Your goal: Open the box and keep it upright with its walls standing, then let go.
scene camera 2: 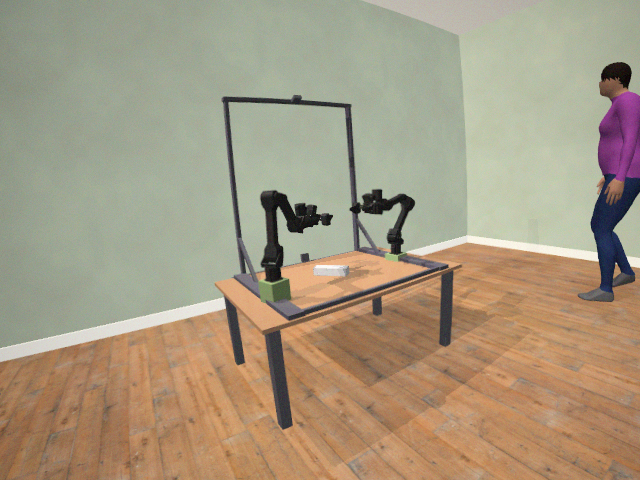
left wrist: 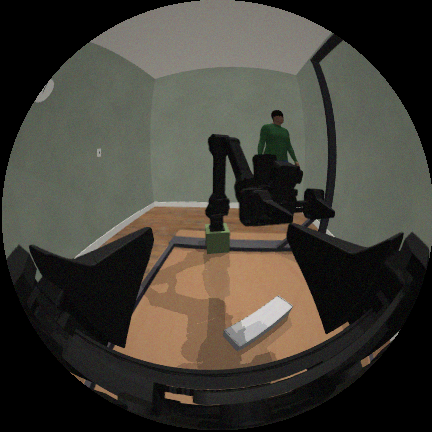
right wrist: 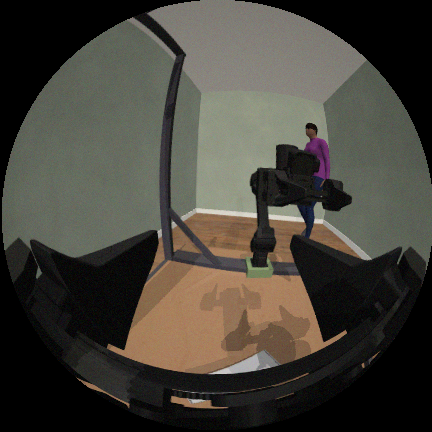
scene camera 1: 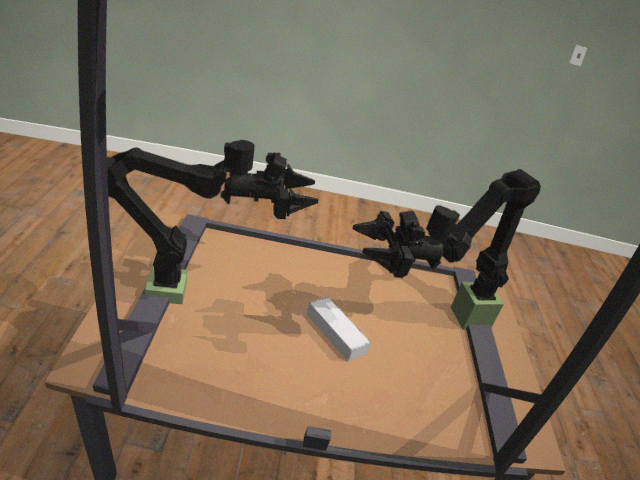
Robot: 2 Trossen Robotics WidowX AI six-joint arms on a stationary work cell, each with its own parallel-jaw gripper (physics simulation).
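Seen in the pictures: left gripper, fingertip midpoint: (scene camera 2: 355, 209) (left wrist: 221, 232) (right wrist: 331, 196) (scene camera 1: 316, 191); right gripper, fingertip midpoint: (left wrist: 315, 216) (right wrist: 227, 240) (scene camera 1: 357, 238); left arm's base, link origin: (scene camera 2: 396, 253) (right wrist: 258, 262) (scene camera 1: 166, 279); right arm's base, link origin: (scene camera 2: 273, 279) (left wrist: 216, 227) (scene camera 1: 482, 292).
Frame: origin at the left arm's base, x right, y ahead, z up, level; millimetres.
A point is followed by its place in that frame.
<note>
A closed, flat white box (scene camera 1: 338, 329) @[x 140, y 455, z 5 mm] (scene camera 2: 331, 270) @[x 84, y 482, z -7 mm] (left wrist: 258, 322) @[x 100, y 449, z 5 mm] lies near the middle of the table, set at a slant in scene camera 1. Part of the box (right wrist: 248, 364) @[x 79, y 425, z 5 mm] shows at the bottom of the right wrist view, the rest hidden behind the gripper body. My left gripper (scene camera 1: 316, 191) @[x 0, y 352, z 316 mm] (scene camera 2: 355, 208) @[x 0, y 352, z 316 mm] is open and empty, high above the table behind the box. My right gripper (scene camera 1: 358, 239) @[x 143, y 437, z 289 mm] (scene camera 2: 329, 219) @[x 143, y 437, z 289 mm] (right wrist: 227, 240) @[x 143, y 437, z 289 mm] is open and empty, also above the table, up and to the right of the box in scene camera 1. Neither gripper touches the box.
The wooden table (scene camera 1: 258, 377) @[x 277, y 255, z -39 mm] (scene camera 2: 305, 293) @[x -17, y 748, z -39 mm] carries a dark frame with tall posts (scene camera 1: 98, 206) @[x 400, y -40, z 464 mm] (scene camera 2: 232, 180) @[x 503, y 807, z 527 mm] and a crossbar. A small dark block (scene camera 1: 316, 437) @[x 472, y 367, z 16 mm] sits on the near rail. Green arm bases (scene camera 1: 476, 304) @[x 67, y 854, z 61 mm] (scene camera 2: 275, 289) @[x -39, y 923, z 36 mm] stand at the sides. A person (scene camera 2: 620, 134) stands in the room.
</note>
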